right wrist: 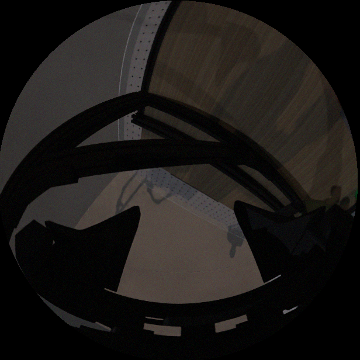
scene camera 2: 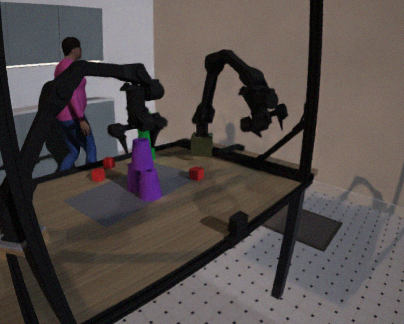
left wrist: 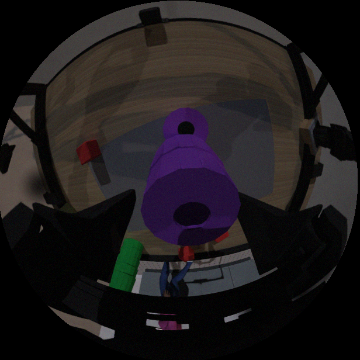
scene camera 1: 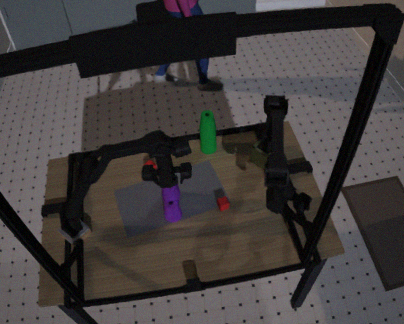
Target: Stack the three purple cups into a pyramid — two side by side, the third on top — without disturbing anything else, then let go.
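Pixels of known places: left gripper, fingertip midpoint: (scene camera 2: pixel 140 151); right gripper, fingertip midpoint: (scene camera 2: pixel 271 133); left arm's base, origin of the base link: (scene camera 2: pixel 18 234) (scene camera 1: pixel 73 228); right arm's base, origin of the base link: (scene camera 2: pixel 202 135) (scene camera 1: pixel 266 146).
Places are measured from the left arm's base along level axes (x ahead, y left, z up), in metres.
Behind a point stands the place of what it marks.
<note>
Two upright purple cups stand side by side on the grey mat (scene camera 1: pixel 135 215) {x 0.226, y -0.137, z -0.041 m} (scene camera 2: pixel 95 202) {x 0.262, y -0.089, z -0.041 m} (left wrist: pixel 245 130): the front cup (scene camera 1: pixel 173 214) {x 0.309, y -0.285, z 0.009 m} (scene camera 2: pixel 150 187) {x 0.299, y -0.271, z 0.005 m} (left wrist: pixel 171 122) and the rear cup (scene camera 2: pixel 132 180) {x 0.351, y -0.195, z 0.003 m}. The third purple cup (scene camera 1: pixel 171 193) {x 0.342, y -0.258, z 0.096 m} (scene camera 2: pixel 141 156) {x 0.330, y -0.241, z 0.095 m} (left wrist: pixel 162 195) sits upright on top, across both. My left gripper (scene camera 2: pixel 140 148) {x 0.371, y -0.225, z 0.100 m} (left wrist: pixel 185 195) is open, pointing down, with its fingers apart on either side of the top cup's upper part. The rear cup is mostly hidden in scene camera 1. My right gripper (scene camera 2: pixel 271 132) {x 0.582, y -0.691, z 0.118 m} (right wrist: pixel 187 208) is open and empty, raised at the right, away from the cups.
A red cube (scene camera 1: pixel 223 203) {x 0.478, y -0.409, z -0.001 m} (scene camera 2: pixel 197 173) {x 0.462, y -0.405, z -0.011 m} (left wrist: pixel 88 151) lies right of the cups in the scene views. Two more red cubes, one left (scene camera 2: pixel 98 174) {x 0.425, y -0.030, z -0.011 m} and another behind it (scene camera 2: pixel 108 162) {x 0.563, y -0.013, z -0.012 m}, lie behind. A green bottle (scene camera 1: pixel 208 135) {x 0.682, y -0.173, z 0.080 m} (scene camera 2: pixel 145 136) {x 0.672, y -0.158, z 0.075 m} (left wrist: pixel 127 265) and an olive box (scene camera 2: pixel 201 144) {x 0.756, y -0.401, z 0.017 m} stand at the back.
</note>
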